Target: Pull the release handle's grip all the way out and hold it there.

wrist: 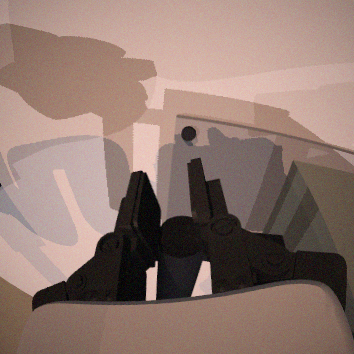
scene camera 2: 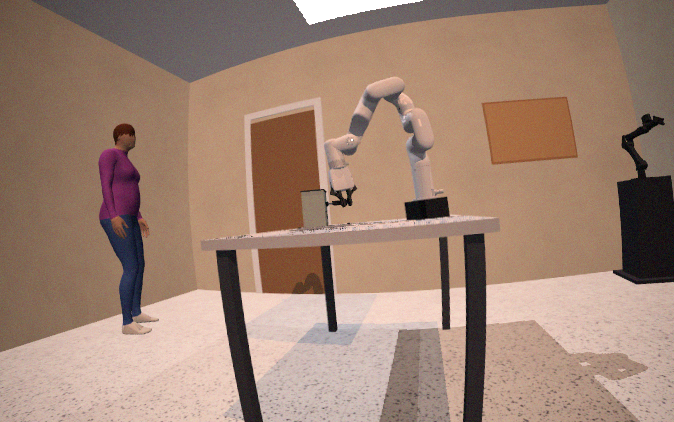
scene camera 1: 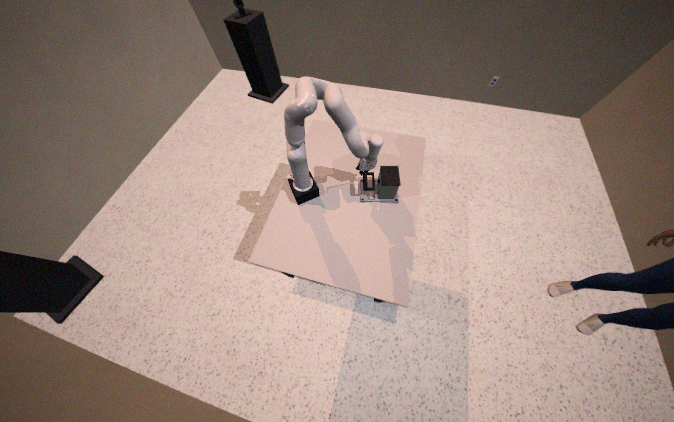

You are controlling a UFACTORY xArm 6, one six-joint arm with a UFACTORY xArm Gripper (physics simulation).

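The release handle's black grip (scene camera 1: 365, 182) (wrist: 180, 237) is an upright bar on the side of a grey-green box (scene camera 1: 388, 186) (scene camera 2: 314, 209) (wrist: 327, 210) with a dark top. A short gap shows between the grip and the box. My gripper (scene camera 1: 366, 172) (scene camera 2: 346, 203) (wrist: 172, 185) points down over the handle, with one finger on each side of the grip's upper end. In the wrist view the fingers stand close around the bar and appear shut on it. The lower part of the grip is partly hidden by the fingers and the gripper body.
The box stands on a flat base plate (scene camera 1: 379, 201) (wrist: 225, 160) with dark bolts, on a pale table (scene camera 1: 330, 265) (scene camera 2: 400, 232). My arm's black base (scene camera 1: 304, 194) (scene camera 2: 427, 208) is on the same table. A person (scene camera 2: 120, 185) stands on the floor beyond the table.
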